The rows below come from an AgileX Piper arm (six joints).
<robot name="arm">
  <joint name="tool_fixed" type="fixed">
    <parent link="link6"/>
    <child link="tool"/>
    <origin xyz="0 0 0" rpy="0 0 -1.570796"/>
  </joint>
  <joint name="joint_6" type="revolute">
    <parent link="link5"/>
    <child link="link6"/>
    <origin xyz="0 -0.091 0" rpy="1.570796 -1.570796 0"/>
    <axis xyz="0 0 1"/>
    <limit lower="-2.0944" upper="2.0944"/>
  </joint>
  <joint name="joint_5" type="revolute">
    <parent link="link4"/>
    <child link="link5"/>
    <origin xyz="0 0 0" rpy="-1.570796 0 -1.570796"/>
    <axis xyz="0 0 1"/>
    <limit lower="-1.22" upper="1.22"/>
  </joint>
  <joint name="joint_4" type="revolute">
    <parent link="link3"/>
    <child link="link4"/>
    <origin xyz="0.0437 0.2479 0" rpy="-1.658 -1.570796 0"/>
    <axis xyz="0 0 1"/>
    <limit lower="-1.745" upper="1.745"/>
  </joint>
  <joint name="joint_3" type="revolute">
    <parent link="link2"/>
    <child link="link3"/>
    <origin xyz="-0.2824 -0.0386 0" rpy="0 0 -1.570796"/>
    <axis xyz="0 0 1"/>
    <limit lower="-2.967" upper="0"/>
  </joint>
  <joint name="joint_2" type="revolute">
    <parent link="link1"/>
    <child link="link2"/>
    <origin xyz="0 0 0" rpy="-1.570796 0 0"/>
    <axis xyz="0 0 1"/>
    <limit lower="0" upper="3.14"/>
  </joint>
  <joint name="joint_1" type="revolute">
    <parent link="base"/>
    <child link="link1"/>
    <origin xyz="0 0 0.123" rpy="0 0 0"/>
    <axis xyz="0 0 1"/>
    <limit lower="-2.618" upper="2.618"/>
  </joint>
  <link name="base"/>
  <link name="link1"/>
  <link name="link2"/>
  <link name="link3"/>
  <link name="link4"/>
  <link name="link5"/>
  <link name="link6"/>
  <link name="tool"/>
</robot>
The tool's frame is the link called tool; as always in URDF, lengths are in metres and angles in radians.
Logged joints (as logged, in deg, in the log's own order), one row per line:
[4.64 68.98 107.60 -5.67 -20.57 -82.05]
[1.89 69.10 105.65 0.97 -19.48 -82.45]
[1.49 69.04 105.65 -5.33 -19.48 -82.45]
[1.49 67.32 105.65 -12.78 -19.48 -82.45]
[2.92 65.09 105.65 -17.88 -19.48 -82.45]
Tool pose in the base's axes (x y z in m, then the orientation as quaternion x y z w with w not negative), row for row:
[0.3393 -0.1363 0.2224 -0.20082 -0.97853 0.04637 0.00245]
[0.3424 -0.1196 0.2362 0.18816 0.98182 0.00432 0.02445]
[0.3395 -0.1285 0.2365 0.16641 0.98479 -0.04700 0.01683]
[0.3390 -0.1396 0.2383 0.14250 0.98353 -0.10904 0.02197]
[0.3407 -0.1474 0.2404 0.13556 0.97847 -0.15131 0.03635]
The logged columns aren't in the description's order. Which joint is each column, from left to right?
Columns, left to right: joint_6, joint_5, joint_2, joint_4, joint_1, joint_3.
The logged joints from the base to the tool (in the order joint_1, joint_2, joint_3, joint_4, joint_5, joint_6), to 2 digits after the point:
[-20.57 107.60 -82.05 -5.67 68.98 4.64]
[-19.48 105.65 -82.45 0.97 69.10 1.89]
[-19.48 105.65 -82.45 -5.33 69.04 1.49]
[-19.48 105.65 -82.45 -12.78 67.32 1.49]
[-19.48 105.65 -82.45 -17.88 65.09 2.92]

